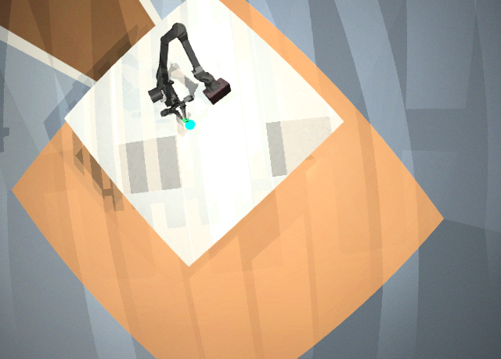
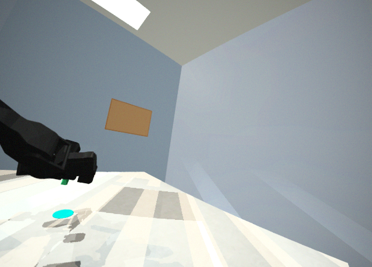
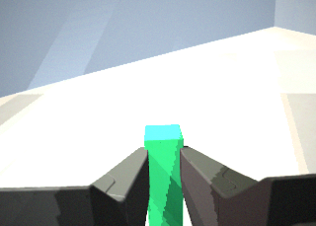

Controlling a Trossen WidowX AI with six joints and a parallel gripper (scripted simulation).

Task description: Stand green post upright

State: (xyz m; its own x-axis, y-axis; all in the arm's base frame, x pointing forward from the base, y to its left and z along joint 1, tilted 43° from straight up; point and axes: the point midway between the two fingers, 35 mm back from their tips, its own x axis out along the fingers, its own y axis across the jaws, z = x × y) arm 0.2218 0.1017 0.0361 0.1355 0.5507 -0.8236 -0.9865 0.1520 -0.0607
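My gripper tip is 10 mm short of the cyan circle, 10 mm to the left of it and 150 mm above it. From my gripper tip the other things lie so: green post: 20 mm below.
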